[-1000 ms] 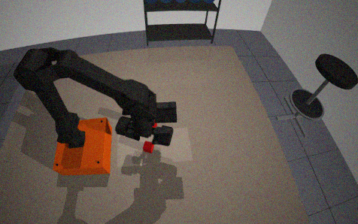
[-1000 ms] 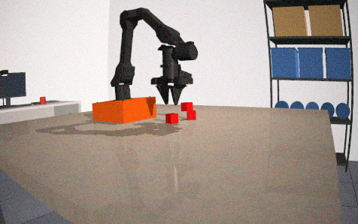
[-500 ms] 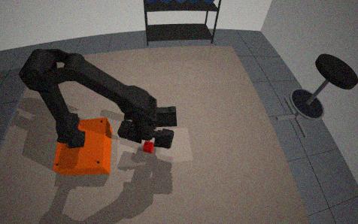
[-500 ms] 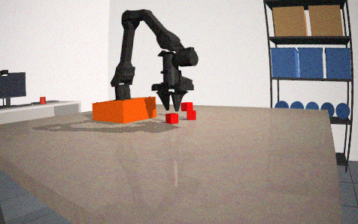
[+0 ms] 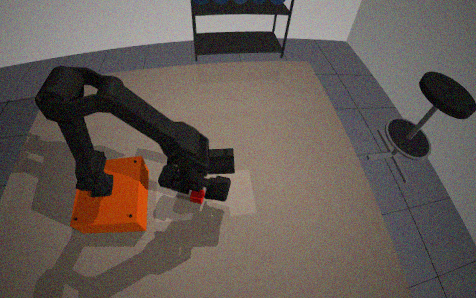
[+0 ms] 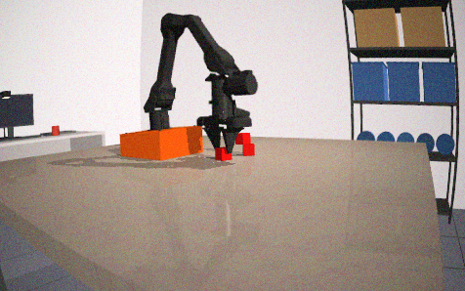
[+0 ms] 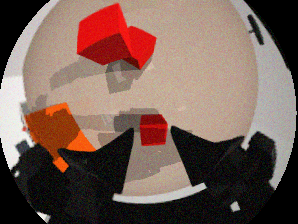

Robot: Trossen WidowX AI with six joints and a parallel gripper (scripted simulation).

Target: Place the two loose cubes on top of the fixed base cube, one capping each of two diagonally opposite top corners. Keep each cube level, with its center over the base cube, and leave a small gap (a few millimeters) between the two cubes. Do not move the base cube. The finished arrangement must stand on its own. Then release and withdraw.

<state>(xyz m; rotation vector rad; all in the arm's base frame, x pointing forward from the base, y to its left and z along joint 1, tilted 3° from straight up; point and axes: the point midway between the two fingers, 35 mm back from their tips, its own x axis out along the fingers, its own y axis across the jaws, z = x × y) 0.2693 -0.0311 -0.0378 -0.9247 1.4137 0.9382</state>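
Now: the red base cube 11 cm to the left of my gripper tip and 2 cm ahead of it.
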